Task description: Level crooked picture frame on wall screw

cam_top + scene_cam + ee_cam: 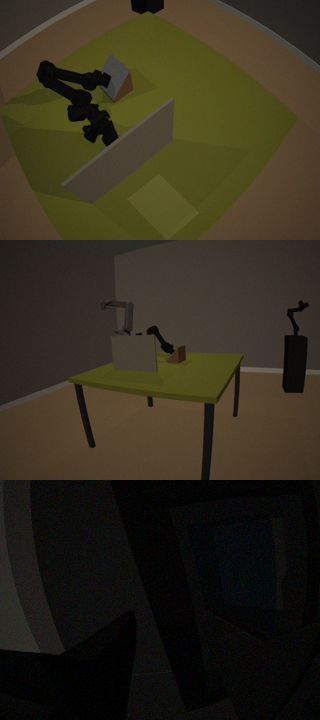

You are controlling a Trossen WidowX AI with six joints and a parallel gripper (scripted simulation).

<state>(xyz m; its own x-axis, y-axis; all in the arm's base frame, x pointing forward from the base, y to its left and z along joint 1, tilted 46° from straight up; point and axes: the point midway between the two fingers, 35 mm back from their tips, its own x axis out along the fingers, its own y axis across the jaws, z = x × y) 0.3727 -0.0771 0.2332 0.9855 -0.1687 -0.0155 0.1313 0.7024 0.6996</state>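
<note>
Right now the dark picture frame is 10 mm ahead of my gripper tip, 10 mm to the right of it and 60 mm below it. Also, from my gripper tip: upright board (20 mm ahead, 10 mm to the right, 60 mm below).
</note>
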